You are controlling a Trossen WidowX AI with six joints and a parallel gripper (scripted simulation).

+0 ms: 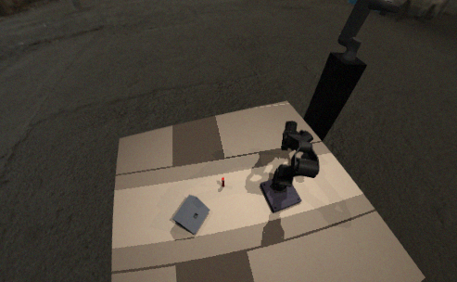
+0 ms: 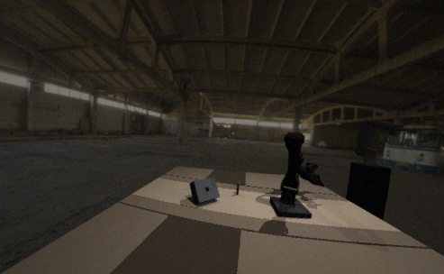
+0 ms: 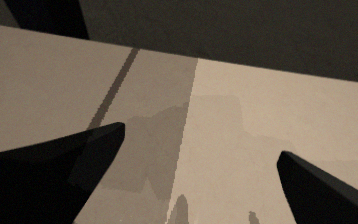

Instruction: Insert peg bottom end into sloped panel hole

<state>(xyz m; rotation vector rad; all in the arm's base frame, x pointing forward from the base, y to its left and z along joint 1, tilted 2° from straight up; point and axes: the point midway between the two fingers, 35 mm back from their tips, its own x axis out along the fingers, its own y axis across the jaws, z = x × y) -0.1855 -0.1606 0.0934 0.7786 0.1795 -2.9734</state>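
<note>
The red square peg is 500 mm ahead of my gripper tip, 110 mm to the left of it and 40 mm below it. Also, from my gripper tip: panel 660 mm ahead, 260 mm to the left, 40 mm below.
</note>
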